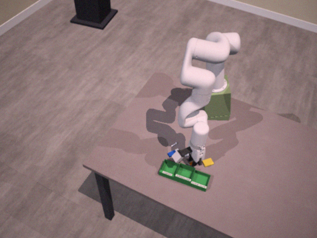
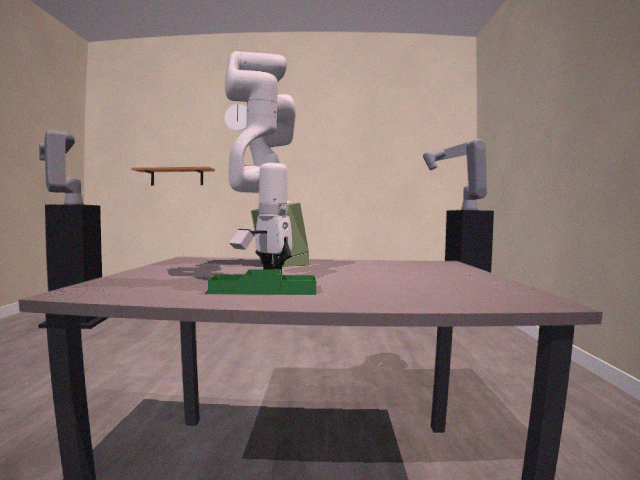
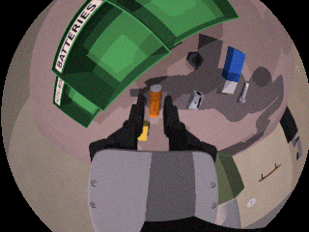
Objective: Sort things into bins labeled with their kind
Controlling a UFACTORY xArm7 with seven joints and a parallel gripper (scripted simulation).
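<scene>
The orange thing lies 20 mm below my hand. The rest, counted from my hand: black round piece 70 mm to the right, 30 mm below, 10 mm ahead; yellow piece 80 mm to the left, 30 mm below, 30 mm behind; grey thing 50 mm to the right, 40 mm behind, 20 mm below.
</scene>
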